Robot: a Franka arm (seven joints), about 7 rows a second.
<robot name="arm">
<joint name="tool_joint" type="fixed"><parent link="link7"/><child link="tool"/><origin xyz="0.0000 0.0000 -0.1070" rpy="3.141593 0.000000 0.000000"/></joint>
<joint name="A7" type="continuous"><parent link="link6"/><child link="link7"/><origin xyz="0.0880 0.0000 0.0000"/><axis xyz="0 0 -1"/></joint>
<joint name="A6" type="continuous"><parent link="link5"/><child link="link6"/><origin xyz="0.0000 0.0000 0.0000"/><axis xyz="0 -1 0"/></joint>
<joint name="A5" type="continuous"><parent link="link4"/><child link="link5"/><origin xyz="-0.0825 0.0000 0.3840"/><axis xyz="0 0 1"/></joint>
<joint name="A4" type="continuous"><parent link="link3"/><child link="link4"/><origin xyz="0.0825 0.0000 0.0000"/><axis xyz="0 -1 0"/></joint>
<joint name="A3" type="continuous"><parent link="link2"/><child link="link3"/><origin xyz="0.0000 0.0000 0.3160"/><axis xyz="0 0 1"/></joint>
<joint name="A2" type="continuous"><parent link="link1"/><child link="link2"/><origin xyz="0.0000 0.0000 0.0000"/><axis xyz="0 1 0"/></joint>
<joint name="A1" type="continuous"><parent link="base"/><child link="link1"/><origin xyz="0.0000 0.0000 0.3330"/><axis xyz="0 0 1"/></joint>
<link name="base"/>
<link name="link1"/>
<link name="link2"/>
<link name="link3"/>
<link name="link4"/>
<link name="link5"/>
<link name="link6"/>
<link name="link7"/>
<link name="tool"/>
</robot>
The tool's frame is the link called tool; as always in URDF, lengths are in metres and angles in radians. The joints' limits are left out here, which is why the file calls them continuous.
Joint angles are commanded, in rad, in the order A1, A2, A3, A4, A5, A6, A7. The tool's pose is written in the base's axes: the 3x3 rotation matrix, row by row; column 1 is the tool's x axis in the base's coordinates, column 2 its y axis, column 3 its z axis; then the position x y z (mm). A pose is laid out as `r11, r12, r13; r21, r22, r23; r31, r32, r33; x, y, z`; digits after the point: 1 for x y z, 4 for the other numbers.
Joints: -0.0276, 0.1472, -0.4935, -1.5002, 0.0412, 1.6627, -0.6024
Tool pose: 0.9964, 0.0834, 0.0144; 0.0840, -0.9956, -0.0409; 0.0109, 0.0420, -0.9991; 534.6, -278.4, 590.4
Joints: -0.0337, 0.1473, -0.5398, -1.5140, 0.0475, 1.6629, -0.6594
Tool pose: 0.9962, 0.0875, 0.0037; 0.0876, -0.9955, -0.0358; 0.0005, 0.0360, -0.9994; 519.2, -303.6, 585.6
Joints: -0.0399, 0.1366, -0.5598, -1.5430, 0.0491, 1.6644, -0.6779
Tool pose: 0.9969, 0.0782, -0.0086; 0.0780, -0.9967, -0.0226; -0.0103, 0.0218, -0.9997; 506.8, -316.1, 578.3
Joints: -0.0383, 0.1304, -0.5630, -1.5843, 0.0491, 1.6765, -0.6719
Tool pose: 0.9973, 0.0682, -0.0266; 0.0680, -0.9977, -0.0069; -0.0270, 0.0050, -0.9996; 502.9, -317.0, 563.0
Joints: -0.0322, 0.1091, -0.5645, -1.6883, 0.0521, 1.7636, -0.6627
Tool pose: 0.9982, 0.0577, -0.0178; 0.0578, -0.9983, 0.0034; -0.0176, -0.0045, -0.9998; 498.2, -316.9, 531.8
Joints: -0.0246, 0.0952, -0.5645, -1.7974, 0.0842, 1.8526, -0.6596
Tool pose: 0.9989, 0.0474, -0.0036; 0.0475, -0.9981, 0.0384; -0.0018, -0.0386, -0.9993; 494.4, -311.1, 494.4
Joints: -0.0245, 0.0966, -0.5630, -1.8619, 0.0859, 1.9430, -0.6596
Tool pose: 0.9989, 0.0431, 0.0162; 0.0427, -0.9988, 0.0234; 0.0172, -0.0227, -0.9996; 493.7, -311.8, 470.8
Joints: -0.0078, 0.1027, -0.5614, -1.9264, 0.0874, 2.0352, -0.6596
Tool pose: 0.9980, 0.0552, 0.0322; 0.0550, -0.9985, 0.0074; 0.0326, -0.0056, -0.9995; 497.2, -303.4, 445.4
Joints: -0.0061, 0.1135, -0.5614, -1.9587, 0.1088, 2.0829, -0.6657
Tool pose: 0.9978, 0.0502, 0.0441; 0.0497, -0.9987, 0.0129; 0.0447, -0.0106, -0.9989; 497.6, -301.8, 429.2
